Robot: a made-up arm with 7 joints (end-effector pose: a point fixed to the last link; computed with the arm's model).
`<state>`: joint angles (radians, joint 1 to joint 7).
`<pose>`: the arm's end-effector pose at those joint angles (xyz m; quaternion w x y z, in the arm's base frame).
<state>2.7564 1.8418 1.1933 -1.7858 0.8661 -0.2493 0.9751</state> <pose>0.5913 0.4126 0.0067 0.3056 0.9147 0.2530 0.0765</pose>
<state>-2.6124 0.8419 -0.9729 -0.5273 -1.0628 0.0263 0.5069</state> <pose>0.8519 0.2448 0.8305 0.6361 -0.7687 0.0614 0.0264</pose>
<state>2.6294 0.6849 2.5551 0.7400 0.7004 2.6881 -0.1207</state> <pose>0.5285 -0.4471 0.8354 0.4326 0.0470 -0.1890 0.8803</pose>
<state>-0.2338 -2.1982 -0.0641 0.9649 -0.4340 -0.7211 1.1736</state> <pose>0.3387 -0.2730 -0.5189 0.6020 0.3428 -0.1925 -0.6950</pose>
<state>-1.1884 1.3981 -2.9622 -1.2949 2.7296 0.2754 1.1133</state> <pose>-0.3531 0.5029 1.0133 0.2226 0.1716 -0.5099 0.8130</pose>
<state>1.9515 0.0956 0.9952 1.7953 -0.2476 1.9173 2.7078</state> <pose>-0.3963 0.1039 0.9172 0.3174 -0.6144 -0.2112 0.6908</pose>
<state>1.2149 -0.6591 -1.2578 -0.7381 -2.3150 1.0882 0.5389</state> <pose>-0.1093 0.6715 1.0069 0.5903 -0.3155 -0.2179 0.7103</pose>
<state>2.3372 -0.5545 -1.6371 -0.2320 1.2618 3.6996 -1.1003</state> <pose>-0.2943 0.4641 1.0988 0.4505 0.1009 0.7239 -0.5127</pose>
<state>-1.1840 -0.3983 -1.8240 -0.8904 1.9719 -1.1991 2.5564</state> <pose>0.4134 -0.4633 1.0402 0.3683 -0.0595 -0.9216 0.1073</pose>
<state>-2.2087 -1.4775 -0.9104 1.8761 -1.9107 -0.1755 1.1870</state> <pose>-0.7263 -0.0857 -0.0385 0.2023 0.2943 -0.1033 -0.9283</pose>
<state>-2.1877 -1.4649 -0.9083 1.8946 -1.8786 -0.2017 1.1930</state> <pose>-0.7225 -0.0955 -0.0286 0.2055 0.2759 -0.1021 -0.9334</pose>
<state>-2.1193 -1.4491 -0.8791 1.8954 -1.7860 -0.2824 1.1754</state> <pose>-0.7153 -0.1525 -0.0183 0.2226 0.2280 -0.0964 -0.9430</pose>
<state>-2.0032 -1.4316 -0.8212 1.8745 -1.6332 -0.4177 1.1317</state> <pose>-0.6913 -0.2544 -0.0078 0.2440 0.1531 -0.0942 -0.9530</pose>
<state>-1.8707 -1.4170 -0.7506 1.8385 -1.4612 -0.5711 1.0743</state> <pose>-0.6421 -0.3658 0.0004 0.2530 0.0771 -0.1045 -0.9587</pose>
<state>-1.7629 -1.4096 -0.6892 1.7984 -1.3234 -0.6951 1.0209</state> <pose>-0.5853 -0.4506 0.0032 0.2482 0.0260 -0.1222 -0.9606</pose>
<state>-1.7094 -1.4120 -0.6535 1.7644 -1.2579 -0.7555 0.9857</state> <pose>-0.5506 -0.4950 -0.0002 0.2428 0.0073 -0.1355 -0.9605</pose>
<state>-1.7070 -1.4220 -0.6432 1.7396 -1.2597 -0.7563 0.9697</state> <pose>-0.5463 -0.5078 -0.0078 0.2444 0.0116 -0.1406 -0.9594</pose>
